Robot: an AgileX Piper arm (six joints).
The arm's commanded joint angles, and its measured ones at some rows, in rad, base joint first. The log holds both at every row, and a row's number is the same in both.
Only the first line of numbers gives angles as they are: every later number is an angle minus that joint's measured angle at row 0.
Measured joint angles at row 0:
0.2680 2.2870 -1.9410 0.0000 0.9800 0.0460
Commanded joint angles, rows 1 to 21:
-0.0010 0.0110 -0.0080 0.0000 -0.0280 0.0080
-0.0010 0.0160 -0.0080 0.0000 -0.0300 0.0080
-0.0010 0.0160 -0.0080 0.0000 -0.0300 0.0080
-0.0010 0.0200 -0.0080 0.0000 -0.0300 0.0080
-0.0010 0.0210 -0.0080 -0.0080 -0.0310 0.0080
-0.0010 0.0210 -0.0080 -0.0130 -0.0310 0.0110
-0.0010 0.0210 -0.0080 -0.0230 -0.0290 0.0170
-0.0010 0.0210 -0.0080 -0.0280 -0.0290 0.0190
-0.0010 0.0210 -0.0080 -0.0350 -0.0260 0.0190
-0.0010 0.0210 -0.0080 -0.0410 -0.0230 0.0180
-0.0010 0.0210 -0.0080 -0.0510 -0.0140 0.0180
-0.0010 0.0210 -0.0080 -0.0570 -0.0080 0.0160
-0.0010 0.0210 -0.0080 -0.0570 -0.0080 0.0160
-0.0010 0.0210 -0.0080 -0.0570 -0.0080 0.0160
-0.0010 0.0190 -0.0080 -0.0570 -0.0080 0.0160
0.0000 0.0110 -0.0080 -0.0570 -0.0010 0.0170
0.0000 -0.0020 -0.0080 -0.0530 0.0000 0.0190
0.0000 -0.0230 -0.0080 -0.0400 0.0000 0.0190
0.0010 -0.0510 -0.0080 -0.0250 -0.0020 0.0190
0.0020 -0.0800 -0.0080 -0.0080 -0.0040 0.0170
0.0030 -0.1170 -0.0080 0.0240 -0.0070 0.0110
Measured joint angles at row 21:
0.0000 -0.0610 -0.0040 -0.0140 -0.0070 0.0170
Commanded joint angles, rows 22 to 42:
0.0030 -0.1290 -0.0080 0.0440 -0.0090 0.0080
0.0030 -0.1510 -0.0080 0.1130 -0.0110 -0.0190
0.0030 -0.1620 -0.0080 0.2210 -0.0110 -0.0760
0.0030 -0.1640 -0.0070 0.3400 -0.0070 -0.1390
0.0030 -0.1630 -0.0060 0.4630 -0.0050 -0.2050
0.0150 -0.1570 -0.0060 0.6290 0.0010 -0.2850
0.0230 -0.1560 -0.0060 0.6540 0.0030 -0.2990
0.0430 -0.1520 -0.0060 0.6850 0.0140 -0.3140
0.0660 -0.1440 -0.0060 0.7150 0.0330 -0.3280
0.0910 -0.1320 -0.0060 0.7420 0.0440 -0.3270
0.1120 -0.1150 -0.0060 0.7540 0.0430 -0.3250
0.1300 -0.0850 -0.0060 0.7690 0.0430 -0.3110
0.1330 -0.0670 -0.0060 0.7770 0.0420 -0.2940
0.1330 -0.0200 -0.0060 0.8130 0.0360 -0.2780
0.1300 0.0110 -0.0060 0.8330 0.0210 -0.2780
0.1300 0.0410 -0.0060 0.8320 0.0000 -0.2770
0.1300 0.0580 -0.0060 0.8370 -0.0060 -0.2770
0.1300 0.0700 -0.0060 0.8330 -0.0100 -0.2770
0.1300 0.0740 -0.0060 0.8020 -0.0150 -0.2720
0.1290 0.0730 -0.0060 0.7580 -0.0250 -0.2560
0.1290 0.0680 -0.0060 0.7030 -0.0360 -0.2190
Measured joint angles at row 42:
0.1340 0.0700 -0.0040 0.7650 -0.0220 -0.2580
